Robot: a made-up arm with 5 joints. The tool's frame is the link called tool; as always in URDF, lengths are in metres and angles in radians.
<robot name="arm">
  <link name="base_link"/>
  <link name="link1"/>
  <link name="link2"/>
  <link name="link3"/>
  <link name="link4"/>
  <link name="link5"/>
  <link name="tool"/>
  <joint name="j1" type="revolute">
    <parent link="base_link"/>
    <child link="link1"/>
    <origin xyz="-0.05 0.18 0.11" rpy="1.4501 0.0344 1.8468"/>
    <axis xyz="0 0 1"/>
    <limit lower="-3.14" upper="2.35" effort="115" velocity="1"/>
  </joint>
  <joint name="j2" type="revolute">
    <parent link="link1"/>
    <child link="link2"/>
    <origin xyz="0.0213 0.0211 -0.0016" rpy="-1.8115 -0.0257 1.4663"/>
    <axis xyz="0 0 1"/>
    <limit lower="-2.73" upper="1.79" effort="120" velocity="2.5"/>
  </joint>
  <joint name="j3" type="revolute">
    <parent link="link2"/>
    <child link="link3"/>
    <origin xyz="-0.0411 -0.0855 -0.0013" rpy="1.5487 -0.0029 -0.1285"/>
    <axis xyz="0 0 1"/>
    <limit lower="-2.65" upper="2.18" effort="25" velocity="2.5"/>
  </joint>
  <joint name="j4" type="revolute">
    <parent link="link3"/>
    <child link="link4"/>
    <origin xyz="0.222 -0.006 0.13" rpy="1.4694 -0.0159 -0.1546"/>
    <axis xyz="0 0 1"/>
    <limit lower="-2.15" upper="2.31" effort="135" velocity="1"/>
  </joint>
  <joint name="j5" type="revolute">
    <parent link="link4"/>
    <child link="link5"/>
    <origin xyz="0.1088 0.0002 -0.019" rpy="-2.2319 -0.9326 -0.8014"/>
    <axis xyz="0 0 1"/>
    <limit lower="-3.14" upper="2.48" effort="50" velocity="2.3"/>
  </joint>
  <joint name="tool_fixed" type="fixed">
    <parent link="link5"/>
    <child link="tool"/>
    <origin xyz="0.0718 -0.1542 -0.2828" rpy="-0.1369 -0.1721 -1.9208"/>
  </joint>
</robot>
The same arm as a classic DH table. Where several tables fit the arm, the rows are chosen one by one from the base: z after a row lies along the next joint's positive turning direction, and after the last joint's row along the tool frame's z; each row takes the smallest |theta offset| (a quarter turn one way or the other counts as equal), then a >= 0, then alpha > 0; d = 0 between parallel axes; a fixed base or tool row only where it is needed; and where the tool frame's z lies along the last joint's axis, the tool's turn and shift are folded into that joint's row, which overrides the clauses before.
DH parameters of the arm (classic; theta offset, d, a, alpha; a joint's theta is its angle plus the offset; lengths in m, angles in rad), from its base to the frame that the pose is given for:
base (fixed): -1.2906 0.1098 -0.1868 -1.4502
j1: 1.4253 -0.0045 -0.0233 1.8114
j2: -0.155 -0.0227 0.0298 -1.5487
j3: -0.1533 0.223 -0.2202 -1.4694
j4: -1.3439 -0.0059 -0.0226 1.9453
j5: 1.073 -0.0865 0.1691 -0.2195
tool (fixed): -0.9052 -0.0839 0 0
Joint limits (rad, base to tool): -3.14..2.35 -2.73..1.79 -2.65..2.18 -2.15..2.31 -3.14..2.48

